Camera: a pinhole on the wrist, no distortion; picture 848 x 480 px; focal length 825.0 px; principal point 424.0 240.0 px. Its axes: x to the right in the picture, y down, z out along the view. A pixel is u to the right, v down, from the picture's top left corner.
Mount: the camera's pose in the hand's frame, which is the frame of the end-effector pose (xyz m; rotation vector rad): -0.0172 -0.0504 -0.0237 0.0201 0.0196 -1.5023
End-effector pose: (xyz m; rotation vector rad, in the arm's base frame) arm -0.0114 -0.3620 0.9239 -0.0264 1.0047 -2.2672
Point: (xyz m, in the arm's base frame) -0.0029 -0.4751 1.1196
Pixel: 478 338
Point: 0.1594 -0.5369 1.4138
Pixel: 538 28
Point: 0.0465 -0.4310 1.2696
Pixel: 676 50
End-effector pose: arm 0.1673 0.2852 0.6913 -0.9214 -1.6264 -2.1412
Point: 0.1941 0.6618 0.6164
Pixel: 641 228
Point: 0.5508 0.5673 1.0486
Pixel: outside the picture
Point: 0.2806 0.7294 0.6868
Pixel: 448 224
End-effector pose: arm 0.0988 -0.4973 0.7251 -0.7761 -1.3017 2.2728
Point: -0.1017 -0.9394 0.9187
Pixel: 213 26
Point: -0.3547 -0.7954 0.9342
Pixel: 354 428
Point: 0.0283 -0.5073 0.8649
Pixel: 793 388
